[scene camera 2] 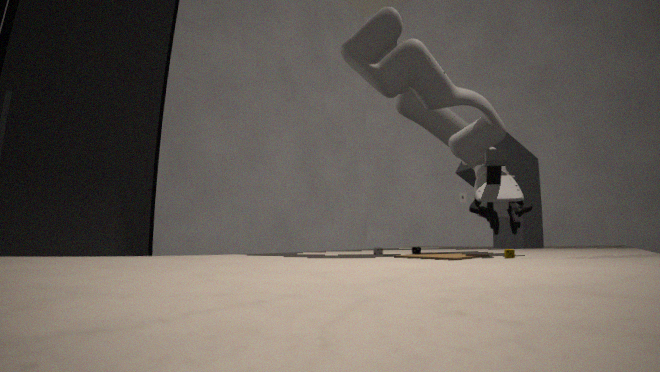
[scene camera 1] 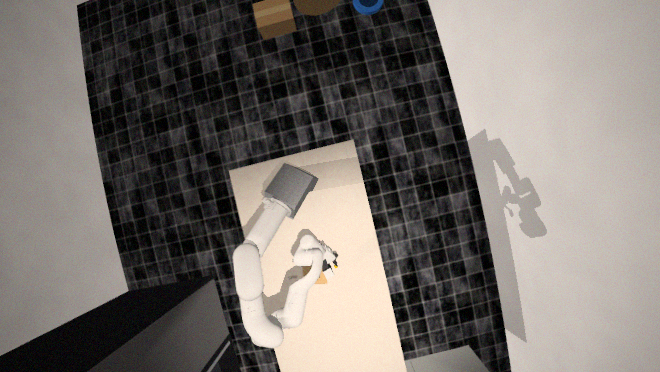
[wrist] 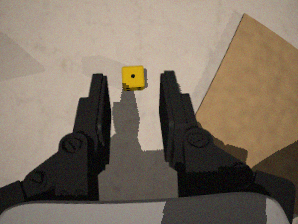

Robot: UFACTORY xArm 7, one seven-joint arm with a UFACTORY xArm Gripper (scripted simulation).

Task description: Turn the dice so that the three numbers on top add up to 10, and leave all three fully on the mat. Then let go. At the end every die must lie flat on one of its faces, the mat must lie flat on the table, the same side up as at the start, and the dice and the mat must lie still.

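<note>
A mat (wrist: 242, 109) is visible, as is my gripper (wrist: 134, 92).
</note>
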